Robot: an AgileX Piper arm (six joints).
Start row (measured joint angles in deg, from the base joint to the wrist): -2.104 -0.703 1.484 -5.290 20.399 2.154
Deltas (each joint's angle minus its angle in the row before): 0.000 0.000 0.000 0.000 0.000 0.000; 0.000 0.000 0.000 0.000 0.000 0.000; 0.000 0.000 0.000 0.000 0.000 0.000; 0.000 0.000 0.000 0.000 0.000 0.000; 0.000 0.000 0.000 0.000 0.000 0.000; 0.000 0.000 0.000 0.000 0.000 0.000; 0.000 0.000 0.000 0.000 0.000 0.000; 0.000 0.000 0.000 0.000 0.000 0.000; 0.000 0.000 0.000 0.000 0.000 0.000; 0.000 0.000 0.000 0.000 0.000 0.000; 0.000 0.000 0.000 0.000 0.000 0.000; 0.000 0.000 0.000 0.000 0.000 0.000; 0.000 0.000 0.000 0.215 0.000 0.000; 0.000 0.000 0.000 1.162 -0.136 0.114; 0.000 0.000 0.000 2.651 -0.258 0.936
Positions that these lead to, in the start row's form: -2.104 -0.703 1.484 -5.290 20.399 2.154; -2.104 -0.703 1.484 -5.290 20.399 2.154; -2.104 -0.703 1.484 -5.290 20.399 2.154; -2.104 -0.703 1.484 -5.290 20.399 2.154; -2.104 -0.703 1.484 -5.290 20.399 2.154; -2.104 -0.703 1.484 -5.290 20.399 2.154; -2.104 -0.703 1.484 -5.290 20.399 2.154; -2.104 -0.703 1.484 -5.290 20.399 2.154; -2.104 -0.703 1.484 -5.290 20.399 2.154; -2.104 -0.703 1.484 -5.290 20.399 2.154; -2.104 -0.703 1.484 -5.290 20.399 2.154; -2.104 -0.703 1.484 -5.290 20.399 2.154; -2.104 -0.703 1.484 -5.075 20.399 2.154; -2.104 -0.703 1.484 -3.913 20.263 2.268; -2.104 -0.703 1.484 -1.262 20.005 3.204
